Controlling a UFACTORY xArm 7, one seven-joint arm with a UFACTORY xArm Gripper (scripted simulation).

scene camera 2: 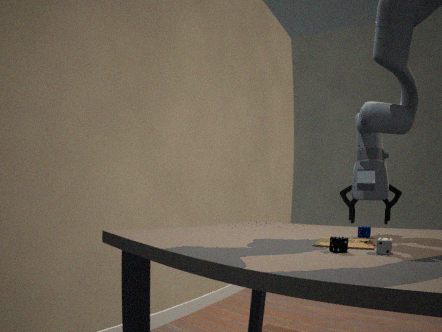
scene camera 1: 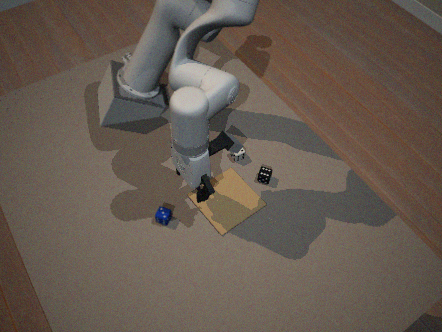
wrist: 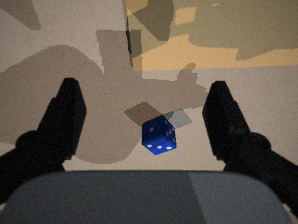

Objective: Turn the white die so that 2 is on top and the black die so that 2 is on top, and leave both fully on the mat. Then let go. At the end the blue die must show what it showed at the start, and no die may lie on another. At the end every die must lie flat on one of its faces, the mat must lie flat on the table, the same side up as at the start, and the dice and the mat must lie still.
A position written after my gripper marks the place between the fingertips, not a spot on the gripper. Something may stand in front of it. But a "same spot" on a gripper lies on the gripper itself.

my gripper: scene camera 2; scene camera 1 192, 185; wrist
same spot on my gripper: [wrist: 229, 135] = [scene camera 2: 353, 208]
